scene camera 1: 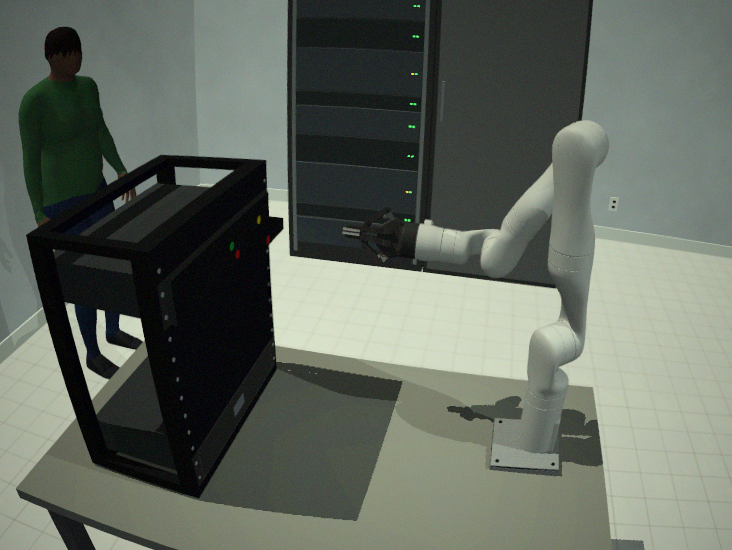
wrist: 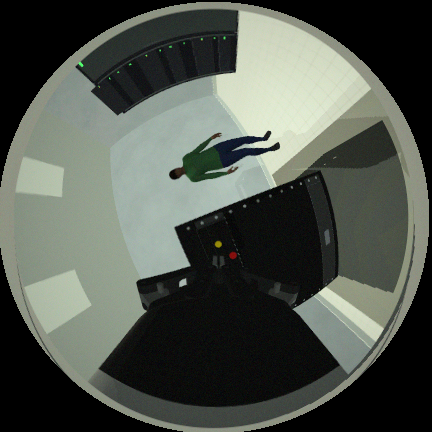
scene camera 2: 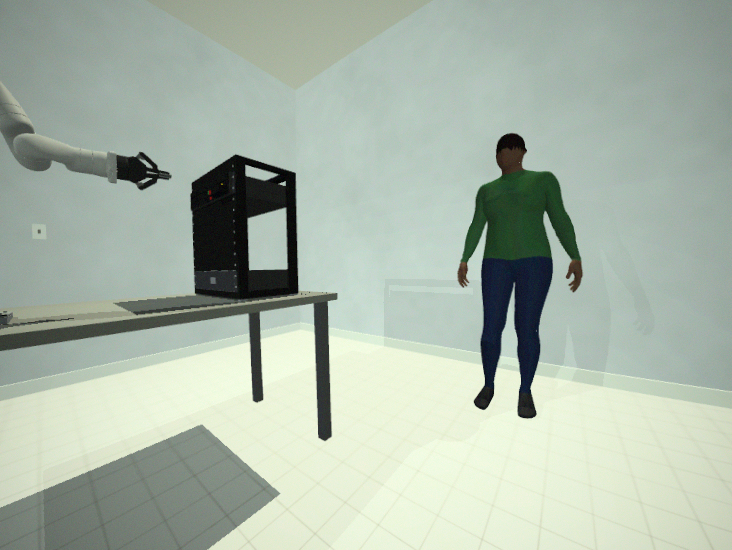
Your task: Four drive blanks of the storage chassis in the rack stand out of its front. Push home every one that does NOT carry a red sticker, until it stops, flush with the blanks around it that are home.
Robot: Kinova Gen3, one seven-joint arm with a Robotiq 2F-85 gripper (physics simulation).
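Pixels of known places: gripper, fingertip midpoint: (scene camera 1: 343, 230) (wrist: 217, 262) (scene camera 2: 170, 176); arm's base at its link origin: (scene camera 1: 535, 439).
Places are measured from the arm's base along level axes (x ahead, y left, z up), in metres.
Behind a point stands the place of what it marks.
Note:
The black rack (scene camera 1: 201, 212) @(x 0.678, y 0.243, z 0.558 m) (scene camera 2: 240, 236) @(x 0.722, y -0.071, z 0.235 m) holds the storage chassis high up; its front is very dark. One dark blank (scene camera 1: 275, 225) @(x 0.652, y -0.002, z 0.438 m) plainly stands out at the chassis's far end in scene camera 1. A red sticker (scene camera 1: 268, 239) @(x 0.645, y 0.047, z 0.426 m) (wrist: 233, 255) @(x 0.645, y 0.051, z 0.424 m) shows below it, and a yellow sticker (scene camera 1: 258, 219) @(x 0.683, y 0.021, z 0.457 m) (wrist: 218, 244) @(x 0.683, y 0.020, z 0.453 m) higher up. A green sticker (scene camera 1: 231, 246) @(x 0.668, y 0.162, z 0.455 m) and another red sticker (scene camera 1: 237, 254) @(x 0.671, y 0.136, z 0.426 m) show nearer the middle. How far the other blanks stand out is too dark to tell. My gripper (scene camera 1: 350, 231) @(x 0.498, y -0.018, z 0.444 m) (scene camera 2: 167, 175) @(x 0.498, y -0.018, z 0.444 m) (wrist: 217, 262) @(x 0.498, y -0.018, z 0.444 m) is shut and empty, apart from the chassis, pointing at its front.
The rack stands on the table (scene camera 1: 437, 484) @(x 0.197, y 0.185, z -0.026 m) (scene camera 2: 177, 319) @(x 0.472, y -0.220, z -0.045 m), across from my arm's base plate (scene camera 1: 508, 459) @(x 0.055, y 0.079, z -0.007 m). A person in a green top (scene camera 1: 65, 141) (scene camera 2: 514, 212) (wrist: 202, 162) stands behind the rack. A tall server cabinet (scene camera 1: 508, 147) stands beyond the table.

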